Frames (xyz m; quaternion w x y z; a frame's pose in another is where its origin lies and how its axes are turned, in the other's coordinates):
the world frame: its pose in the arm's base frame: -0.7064 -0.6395 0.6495 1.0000 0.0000 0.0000 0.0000
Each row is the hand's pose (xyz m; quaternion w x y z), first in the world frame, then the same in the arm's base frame.
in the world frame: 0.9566 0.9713 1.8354 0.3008 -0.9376 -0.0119 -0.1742
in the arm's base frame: 0.2502 0.3318 2.4849 0.3008 -0.9376 -0.0119 -0.1742
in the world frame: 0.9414 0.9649 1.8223 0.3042 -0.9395 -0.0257 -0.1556
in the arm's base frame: 0.2350 0.3254 2.4718 0.3042 -0.9395 -0.0257 -0.1556
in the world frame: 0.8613 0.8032 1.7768 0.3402 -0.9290 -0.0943 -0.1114
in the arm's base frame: 0.1549 0.1637 2.4263 0.3402 -0.9290 -0.0943 -0.1114
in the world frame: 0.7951 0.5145 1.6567 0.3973 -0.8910 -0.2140 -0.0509
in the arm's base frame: 0.0887 -0.1250 2.3062 0.3973 -0.8909 -0.2140 -0.0509
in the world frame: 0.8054 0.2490 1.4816 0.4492 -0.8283 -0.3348 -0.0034
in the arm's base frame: 0.0990 -0.3905 2.1311 0.4492 -0.8283 -0.3348 -0.0034
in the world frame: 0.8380 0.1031 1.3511 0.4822 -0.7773 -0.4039 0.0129
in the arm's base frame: 0.1316 -0.5364 2.0006 0.4822 -0.7773 -0.4039 0.0129
